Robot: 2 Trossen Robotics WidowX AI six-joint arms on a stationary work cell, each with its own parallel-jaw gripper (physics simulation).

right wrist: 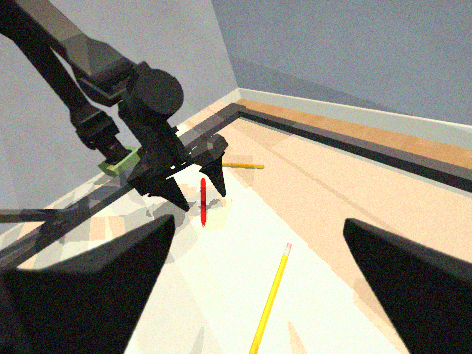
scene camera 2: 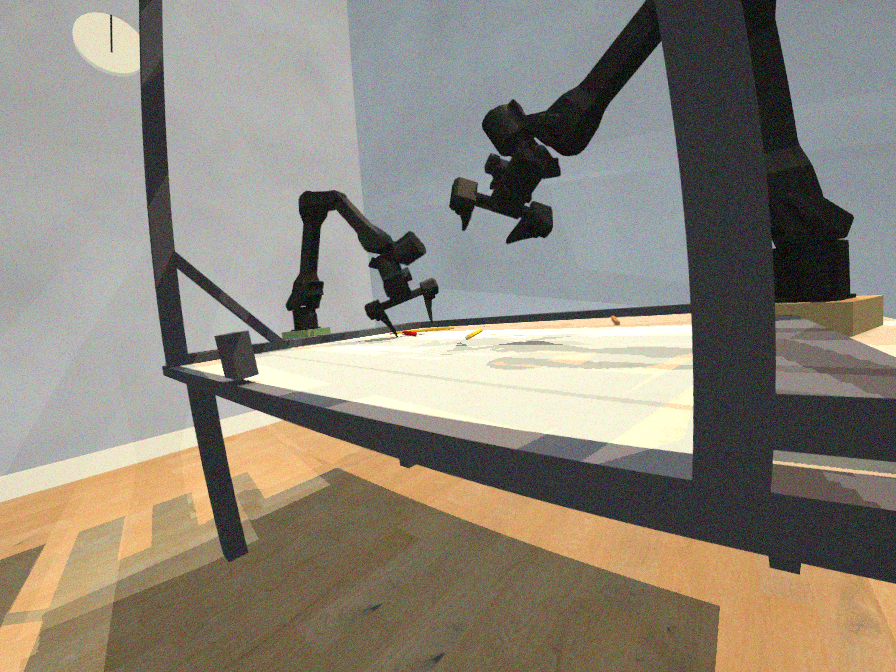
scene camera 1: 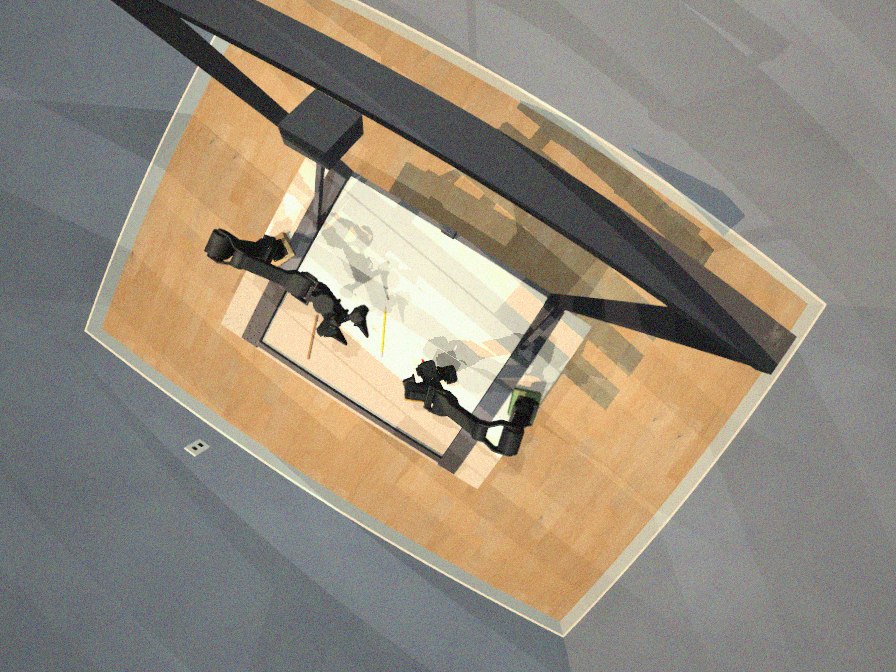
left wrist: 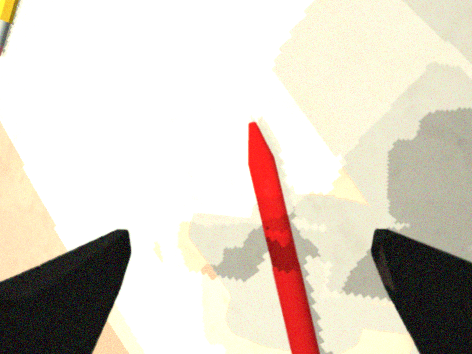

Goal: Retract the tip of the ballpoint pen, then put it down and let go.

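Seen in the pictures: left gripper, fingertip midpoint: (right wrist: 205,203) (scene camera 2: 414,329) (left wrist: 252,241); right gripper, fingertip midpoint: (right wrist: 258,224) (scene camera 2: 485,235) (scene camera 1: 357,341); left arm's base, origin of the base link: (right wrist: 118,156) (scene camera 2: 306,329) (scene camera 1: 524,405); right arm's base, origin of the base link: (scene camera 2: 810,300) (scene camera 1: 277,250).
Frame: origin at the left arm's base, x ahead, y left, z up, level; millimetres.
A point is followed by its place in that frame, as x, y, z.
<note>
The red ballpoint pen (left wrist: 272,200) {379, -60, -28} (right wrist: 203,200) {364, -37, -29} (scene camera 2: 409,333) {366, -51, -32} lies on the white table. In the left wrist view its tapered end points up the picture and its lower end is cut off by the frame edge; I cannot make out a metal point at the tapered end. My left gripper (left wrist: 252,241) {378, -44, -25} (scene camera 2: 414,328) {378, -44, -25} is open and empty, low over the pen, with one finger on each side of its barrel and apart from it. My right gripper (right wrist: 258,224) {595, -139, 154} (scene camera 2: 486,235) {595, -139, 154} (scene camera 1: 356,339) {595, -139, 154} is open and empty, high above the table. The left arm hides most of the pen in scene camera 1.
A yellow pencil (scene camera 1: 384,331) {555, -155, -33} (right wrist: 271,300) {558, -135, -32} (scene camera 2: 474,333) {563, -172, -33} lies between the two grippers. Another yellow pencil (right wrist: 245,165) {396, 77, -32} lies beyond the pen in the right wrist view. A brown stick (scene camera 1: 312,337) {828, -76, -33} (scene camera 2: 615,319) {826, -108, -31} lies near the right arm. Dark frame posts (scene camera 2: 723,253) {783, -711, 28} stand at the table's edge.
</note>
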